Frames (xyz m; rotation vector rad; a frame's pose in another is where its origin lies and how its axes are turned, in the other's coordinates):
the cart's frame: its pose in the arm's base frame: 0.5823 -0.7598 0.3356 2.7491 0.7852 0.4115
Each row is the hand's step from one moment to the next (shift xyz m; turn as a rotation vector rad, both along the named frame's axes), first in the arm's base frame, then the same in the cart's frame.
Working: the arm's base frame: its pose in the cart's frame: -0.1271 -1.0064 -0.0067 -2.7491 -0.7852 -0.4115

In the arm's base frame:
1: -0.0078 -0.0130 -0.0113 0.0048 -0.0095 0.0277
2: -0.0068 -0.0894 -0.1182 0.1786 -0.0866 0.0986
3: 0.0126 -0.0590 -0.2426 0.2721 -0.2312 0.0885
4: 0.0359 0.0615 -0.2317 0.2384 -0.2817 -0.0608
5: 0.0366 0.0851 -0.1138 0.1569 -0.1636 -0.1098
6: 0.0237 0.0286 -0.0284 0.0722 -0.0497 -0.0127
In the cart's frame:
1: -0.0157 0.0034 0.0100 0.0042 0.0188 -0.0226
2: -0.0777 0.0332 0.1219 0.1179 0.1868 -0.0177
3: -0.0701 -0.0218 0.2390 0.1133 0.3469 0.0465
4: 0.0167 -0.1065 0.2171 0.0286 0.3255 0.1819
5: 0.0536 -0.0885 0.1041 0.0168 0.1744 0.1810
6: 0.0292 -0.0212 0.0297 0.0292 0.0711 0.0440

